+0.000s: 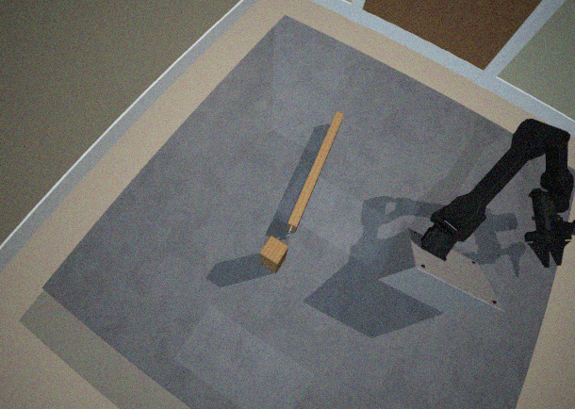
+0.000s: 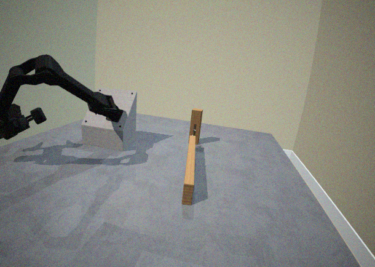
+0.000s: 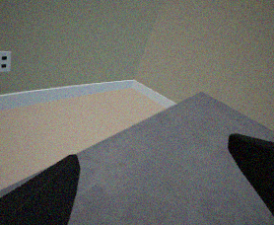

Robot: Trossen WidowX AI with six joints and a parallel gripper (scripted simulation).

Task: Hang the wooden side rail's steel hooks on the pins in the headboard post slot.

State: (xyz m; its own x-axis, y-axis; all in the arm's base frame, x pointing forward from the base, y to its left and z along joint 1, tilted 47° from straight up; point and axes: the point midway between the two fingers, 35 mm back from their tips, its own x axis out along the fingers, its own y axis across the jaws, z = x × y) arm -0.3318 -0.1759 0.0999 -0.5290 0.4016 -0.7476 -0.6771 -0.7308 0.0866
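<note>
My gripper tip is 70 cm short of the wooden headboard post, 38 cm to the right of it and 2 cm above it.
</note>
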